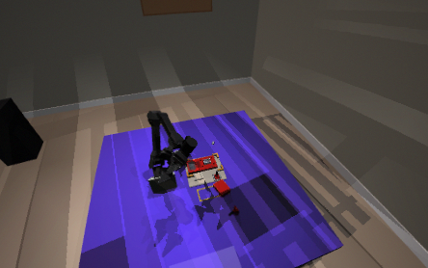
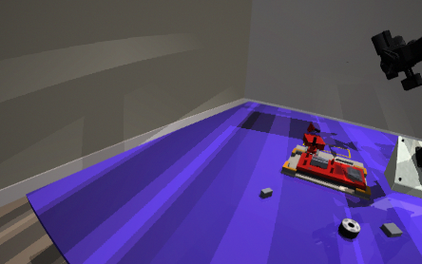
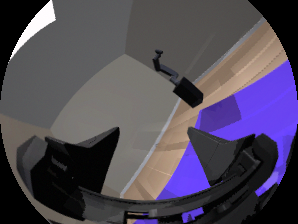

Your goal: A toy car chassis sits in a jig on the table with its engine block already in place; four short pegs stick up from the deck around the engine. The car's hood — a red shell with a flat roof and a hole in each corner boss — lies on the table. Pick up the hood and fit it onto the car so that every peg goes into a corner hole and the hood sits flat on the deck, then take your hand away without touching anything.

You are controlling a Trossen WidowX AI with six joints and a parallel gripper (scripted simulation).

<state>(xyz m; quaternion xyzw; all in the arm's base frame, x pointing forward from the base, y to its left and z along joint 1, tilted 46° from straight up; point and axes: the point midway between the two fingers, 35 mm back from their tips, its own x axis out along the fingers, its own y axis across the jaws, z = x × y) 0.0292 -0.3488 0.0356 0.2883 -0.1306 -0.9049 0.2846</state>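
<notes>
The hood lies 320 mm ahead of my gripper tip, 80 mm to the left of it and 360 mm below it. Round my gripper tip: jig: 280 mm ahead, 280 mm to the left, 360 mm below.
</notes>
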